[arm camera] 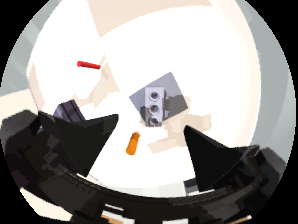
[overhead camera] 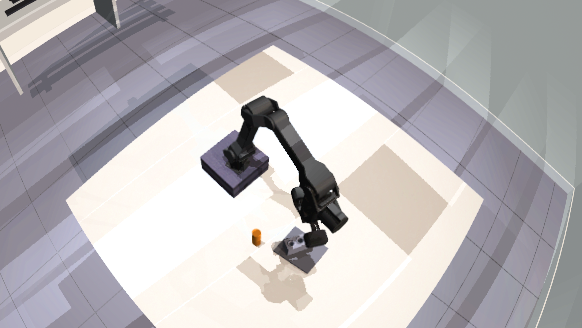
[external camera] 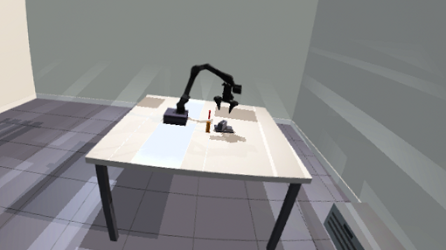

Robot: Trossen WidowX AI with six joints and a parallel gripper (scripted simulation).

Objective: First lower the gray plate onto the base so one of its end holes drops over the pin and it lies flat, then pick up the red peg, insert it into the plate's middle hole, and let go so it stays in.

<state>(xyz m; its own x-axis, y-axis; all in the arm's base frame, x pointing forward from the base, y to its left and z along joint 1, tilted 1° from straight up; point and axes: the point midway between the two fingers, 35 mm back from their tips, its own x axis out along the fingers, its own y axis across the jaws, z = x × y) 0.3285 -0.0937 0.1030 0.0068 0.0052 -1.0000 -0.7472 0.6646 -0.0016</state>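
My gripper tip is 8 cm past the red peg, 18 cm to the right of it and 10 cm above it. From my gripper tip the other things lie so: orange cylinder (12 cm behind, 8 cm to the right, 10 cm below); then base (1 cm ahead, 13 cm below); then gray plate (1 cm to the right, 9 cm below).
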